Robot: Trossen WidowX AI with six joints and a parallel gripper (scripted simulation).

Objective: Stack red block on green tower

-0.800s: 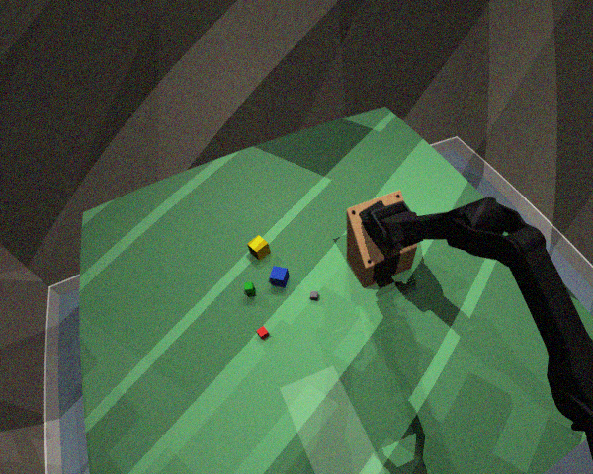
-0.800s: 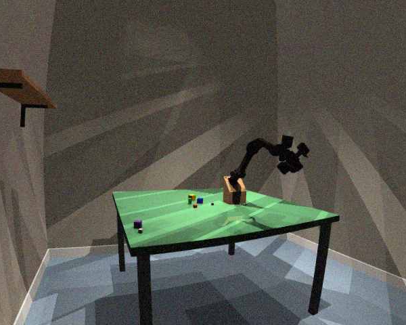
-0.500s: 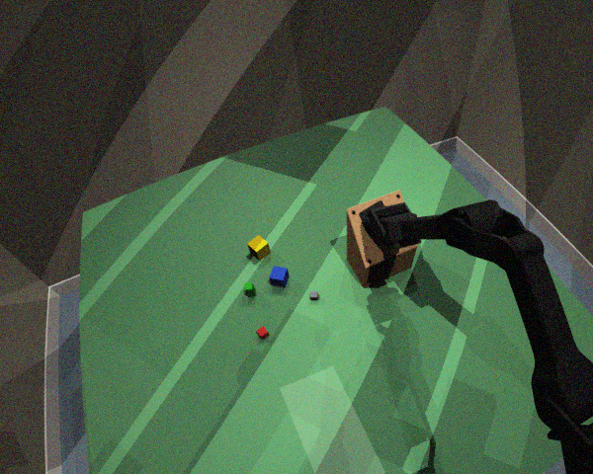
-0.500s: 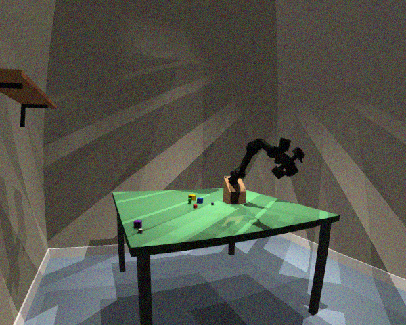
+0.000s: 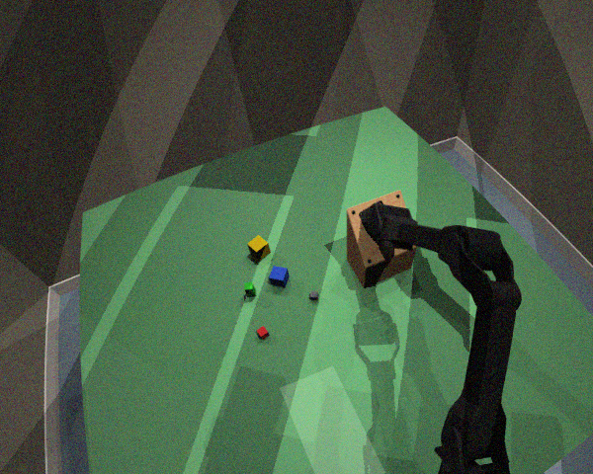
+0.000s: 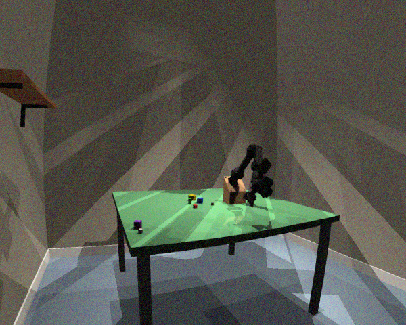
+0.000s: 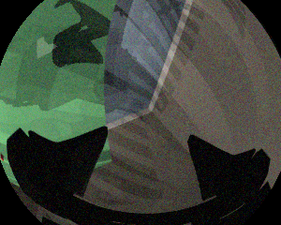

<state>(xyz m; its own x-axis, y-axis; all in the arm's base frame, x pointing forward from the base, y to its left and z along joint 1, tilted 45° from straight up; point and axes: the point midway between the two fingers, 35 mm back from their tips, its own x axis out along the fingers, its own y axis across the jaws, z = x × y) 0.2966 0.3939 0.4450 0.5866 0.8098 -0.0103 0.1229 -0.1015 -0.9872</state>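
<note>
Right now the red block is 570 mm to the right of my gripper tip, 140 mm below it and 30 mm ahead of it. Also, from my gripper tip: small dark piece: 600 mm to the right, 140 mm below, 130 mm behind; blue block: 690 mm to the right, 130 mm below, 80 mm behind; purple block: 500 mm ahead, 300 mm to the right, 130 mm below.
</note>
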